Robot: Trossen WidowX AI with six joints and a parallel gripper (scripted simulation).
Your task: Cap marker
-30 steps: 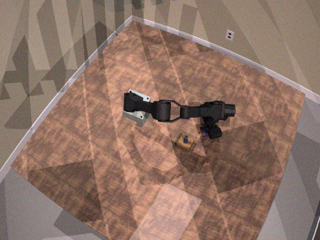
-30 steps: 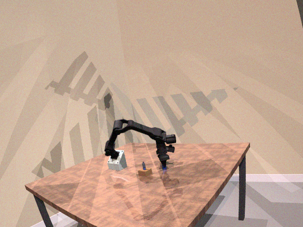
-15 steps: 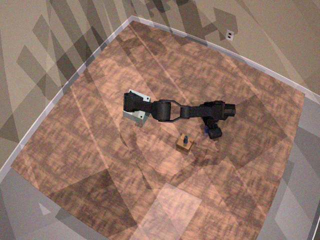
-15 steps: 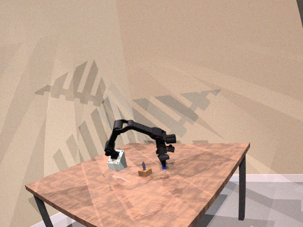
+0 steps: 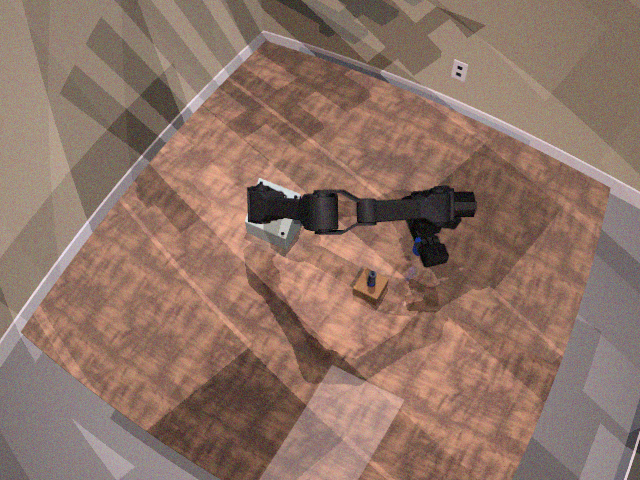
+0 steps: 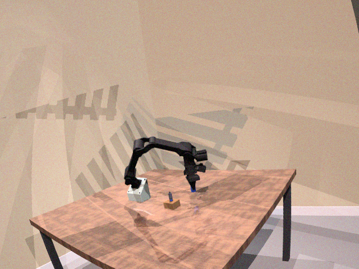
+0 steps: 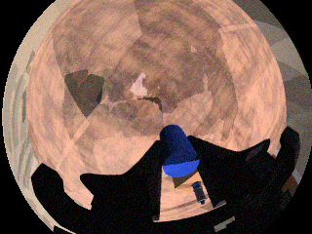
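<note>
Right now the holder block is 6 cm behind my gripper tip, 13 cm to the right of it and 5 cm below it. From my gripper tip the other things lie so: blue cap 1 cm above.
</note>
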